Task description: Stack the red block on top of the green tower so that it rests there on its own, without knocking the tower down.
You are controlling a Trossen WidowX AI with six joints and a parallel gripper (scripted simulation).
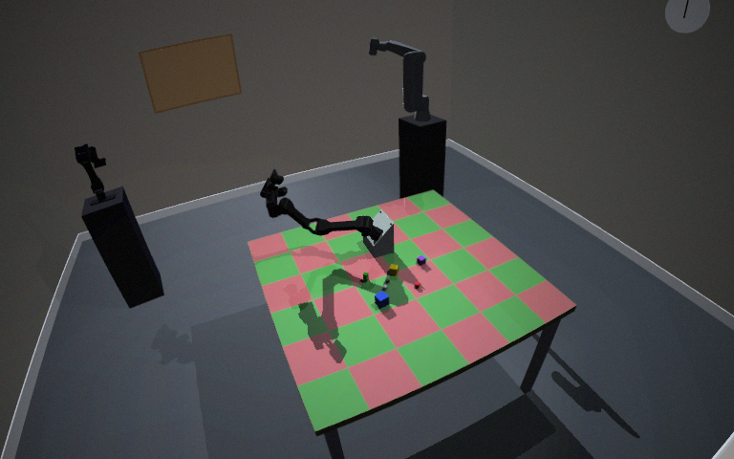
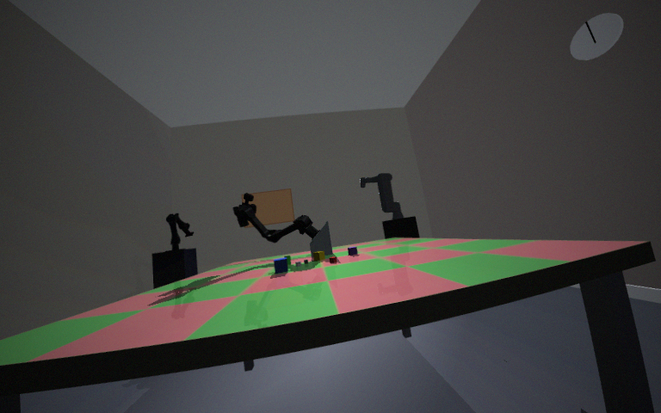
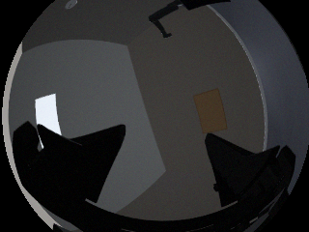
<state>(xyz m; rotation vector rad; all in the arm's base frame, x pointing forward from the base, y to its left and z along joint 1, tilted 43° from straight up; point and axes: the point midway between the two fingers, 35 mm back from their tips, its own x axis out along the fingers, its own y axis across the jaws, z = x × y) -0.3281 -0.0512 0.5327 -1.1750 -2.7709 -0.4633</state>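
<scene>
Now: the red block 76 cm ahead of my gripper tip, 38 cm to the left of it and 42 cm below it. From my gripper tip the other things lie so: yellow block: 61 cm ahead, 36 cm to the left, 41 cm below; then blue block: 76 cm ahead, 18 cm to the left, 41 cm below; then tiny white cube: 68 cm ahead, 25 cm to the left, 42 cm below.
</scene>
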